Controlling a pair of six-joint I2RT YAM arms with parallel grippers.
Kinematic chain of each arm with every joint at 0, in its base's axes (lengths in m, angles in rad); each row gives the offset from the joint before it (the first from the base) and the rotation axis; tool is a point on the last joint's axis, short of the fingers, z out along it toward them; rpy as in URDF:
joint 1: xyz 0 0 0.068 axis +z
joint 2: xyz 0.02 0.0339 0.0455 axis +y
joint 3: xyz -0.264 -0.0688 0 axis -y
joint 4: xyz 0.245 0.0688 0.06 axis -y
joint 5: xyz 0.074 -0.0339 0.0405 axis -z
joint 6: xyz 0.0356 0 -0.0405 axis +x
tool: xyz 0 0 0 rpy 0 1.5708 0
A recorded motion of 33 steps. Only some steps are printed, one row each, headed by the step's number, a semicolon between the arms.
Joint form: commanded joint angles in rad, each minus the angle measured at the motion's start. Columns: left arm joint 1, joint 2, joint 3, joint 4, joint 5, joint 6; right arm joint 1, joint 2, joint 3, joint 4, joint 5, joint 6.
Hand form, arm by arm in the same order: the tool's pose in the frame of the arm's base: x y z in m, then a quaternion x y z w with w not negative. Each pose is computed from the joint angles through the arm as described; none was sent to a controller.
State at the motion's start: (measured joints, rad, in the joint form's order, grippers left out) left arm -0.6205 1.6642 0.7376 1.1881 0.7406 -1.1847; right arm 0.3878 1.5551 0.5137 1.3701 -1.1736 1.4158
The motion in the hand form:
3: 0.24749 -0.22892 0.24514 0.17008 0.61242 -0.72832 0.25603; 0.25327 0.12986 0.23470 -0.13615 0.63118 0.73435 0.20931
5: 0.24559 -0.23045 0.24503 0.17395 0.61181 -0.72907 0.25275; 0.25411 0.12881 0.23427 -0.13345 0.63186 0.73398 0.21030
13: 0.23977 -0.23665 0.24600 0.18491 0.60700 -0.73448 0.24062; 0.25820 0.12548 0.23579 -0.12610 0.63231 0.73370 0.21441
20: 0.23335 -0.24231 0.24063 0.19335 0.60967 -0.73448 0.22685; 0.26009 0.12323 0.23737 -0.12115 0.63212 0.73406 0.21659
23: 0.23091 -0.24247 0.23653 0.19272 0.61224 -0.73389 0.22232; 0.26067 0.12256 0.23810 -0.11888 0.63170 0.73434 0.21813
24: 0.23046 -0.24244 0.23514 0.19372 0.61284 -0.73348 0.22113; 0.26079 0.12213 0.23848 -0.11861 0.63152 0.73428 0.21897
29: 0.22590 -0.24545 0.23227 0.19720 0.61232 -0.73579 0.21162; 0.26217 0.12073 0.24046 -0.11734 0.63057 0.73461 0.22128
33: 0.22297 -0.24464 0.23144 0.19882 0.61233 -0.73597 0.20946; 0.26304 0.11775 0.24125 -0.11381 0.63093 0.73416 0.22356
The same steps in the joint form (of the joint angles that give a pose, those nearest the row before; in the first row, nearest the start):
3: -0.0491 0.0034 0.0096 0.0157 0.0731 0.0142; -0.0265 0.0145 0.0400 0.0326 0.0589 0.0155
5: -0.0559 0.0025 0.0084 0.0153 0.0769 0.0158; -0.0310 0.0165 0.0402 0.0329 0.0600 0.0168
13: -0.0805 0.0040 0.0111 0.0232 0.0868 0.0085; -0.0468 0.0213 0.0510 0.0322 0.0616 0.0274
20: -0.1053 0.0116 0.0011 0.0230 0.0931 0.0154; -0.0564 0.0207 0.0563 0.0321 0.0631 0.0375
23: -0.1106 0.0148 -0.0121 0.0302 0.0923 0.0150; -0.0591 0.0200 0.0582 0.0322 0.0662 0.0410
24: -0.1112 0.0170 -0.0155 0.0329 0.0946 0.0166; -0.0606 0.0189 0.0585 0.0320 0.0662 0.0414
29: -0.1270 0.0222 -0.0238 0.0450 0.0972 0.0099; -0.0668 0.0177 0.0647 0.0324 0.0657 0.0476
33: -0.1311 0.0153 -0.0353 0.0480 0.0985 0.0106; -0.0778 0.0148 0.0647 0.0330 0.0638 0.0536

